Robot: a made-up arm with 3 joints.
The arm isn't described. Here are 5 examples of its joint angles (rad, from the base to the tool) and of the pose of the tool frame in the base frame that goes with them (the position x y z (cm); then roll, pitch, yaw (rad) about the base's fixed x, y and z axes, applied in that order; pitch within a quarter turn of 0, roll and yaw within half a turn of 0).
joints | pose
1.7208 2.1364 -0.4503 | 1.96 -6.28 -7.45 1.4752 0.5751 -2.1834
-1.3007 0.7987 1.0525 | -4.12 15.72 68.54 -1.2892 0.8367 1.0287
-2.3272 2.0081 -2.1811 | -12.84 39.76 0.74 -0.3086 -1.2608 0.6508
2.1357 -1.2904 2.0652 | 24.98 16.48 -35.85 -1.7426 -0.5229 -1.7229
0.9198 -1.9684 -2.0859 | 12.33 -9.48 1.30 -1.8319 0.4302 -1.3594
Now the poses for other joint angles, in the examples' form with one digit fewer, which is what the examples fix.
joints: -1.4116 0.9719 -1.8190
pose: 6.6 41.6 34.6 1.333 -1.181 -1.944
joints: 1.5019 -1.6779 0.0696
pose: 22.6 -36.4 -13.7 1.578 -0.001 1.678
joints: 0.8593 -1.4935 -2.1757
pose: 23.0 -13.4 3.0 -1.519 0.256 -1.616
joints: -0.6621 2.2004 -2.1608
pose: -15.0 7.2 51.5 2.060 -0.157 -1.233
